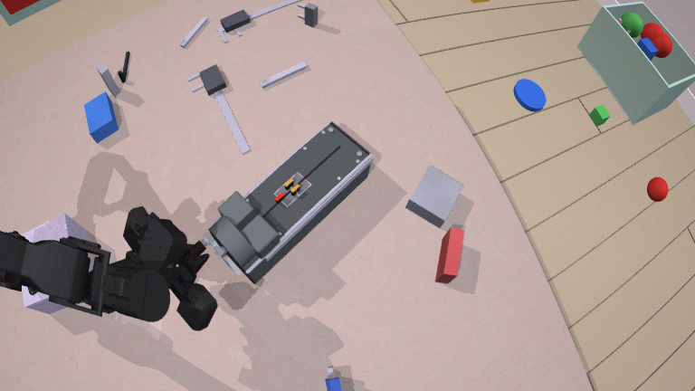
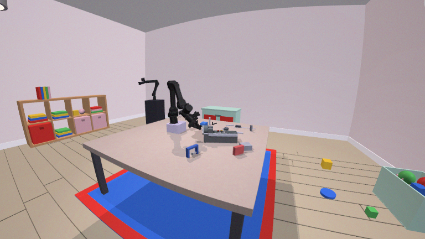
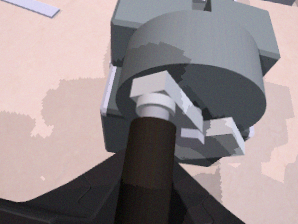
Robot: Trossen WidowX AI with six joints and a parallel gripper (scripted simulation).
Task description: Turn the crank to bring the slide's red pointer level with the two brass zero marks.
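My gripper tip is now 20 mm past the dark brown crank handle and 30 mm below it. Also, from my gripper tip: red pointer 140 mm ahead, 20 mm to the left, 10 mm below; red block 320 mm ahead, 180 mm to the right, 60 mm below; grey block 360 mm ahead, 90 mm to the right, 70 mm below.
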